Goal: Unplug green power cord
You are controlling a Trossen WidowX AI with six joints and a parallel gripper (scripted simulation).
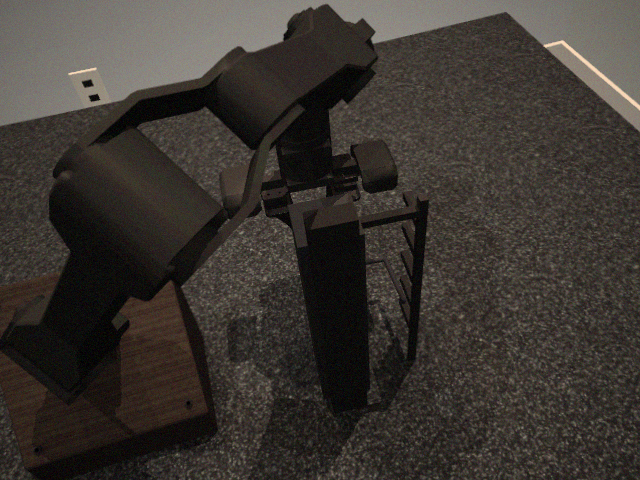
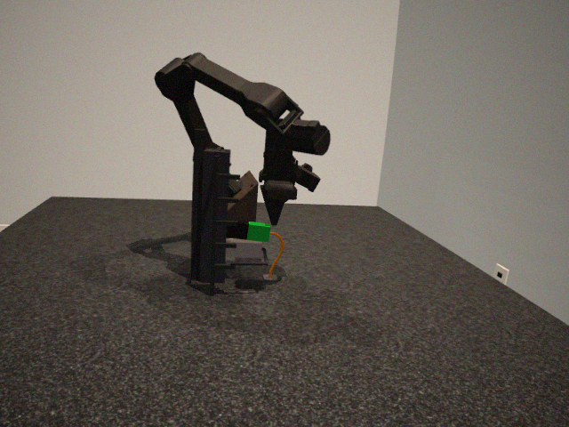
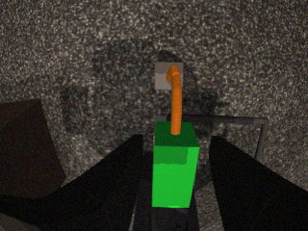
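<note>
Now: the green plug 1 cm ahead of my gripper tip, 5 cm to the right of it and 1 cm below it. The rest, counted from my gripper tip: stand (1 cm ahead, 16 cm to the right, 3 cm above).
</note>
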